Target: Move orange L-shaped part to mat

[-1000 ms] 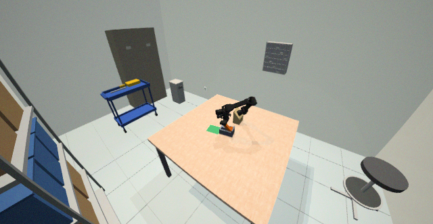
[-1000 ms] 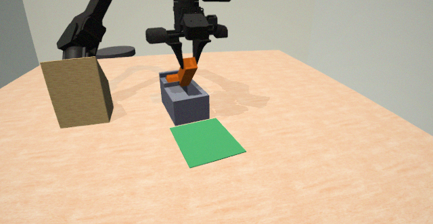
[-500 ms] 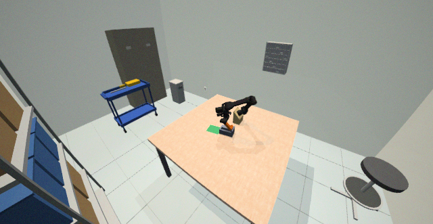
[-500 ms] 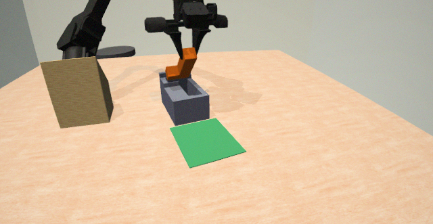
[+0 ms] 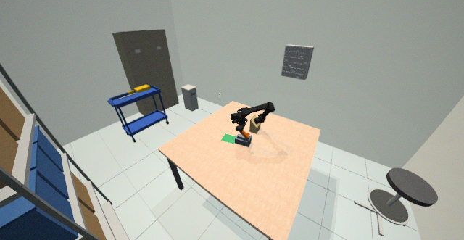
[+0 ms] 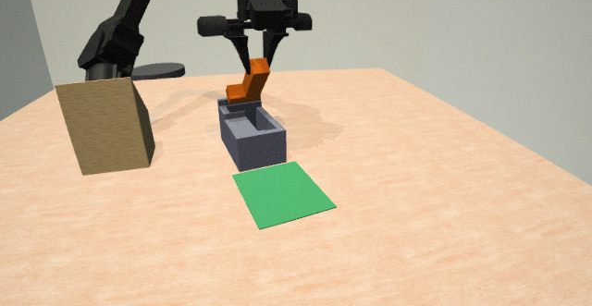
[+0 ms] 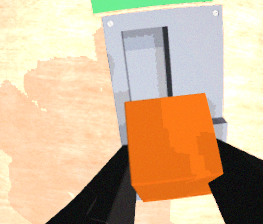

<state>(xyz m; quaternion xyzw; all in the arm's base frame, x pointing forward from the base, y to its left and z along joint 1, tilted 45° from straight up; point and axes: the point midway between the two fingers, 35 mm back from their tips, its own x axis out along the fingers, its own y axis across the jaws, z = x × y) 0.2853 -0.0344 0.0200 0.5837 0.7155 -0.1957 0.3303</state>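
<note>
My gripper tip is 20 mm short of the green mat, 140 mm to the left of it and 170 mm above it. Also, from my gripper tip: orange L-shaped part: 20 mm behind, 30 mm to the left, 30 mm below.
</note>
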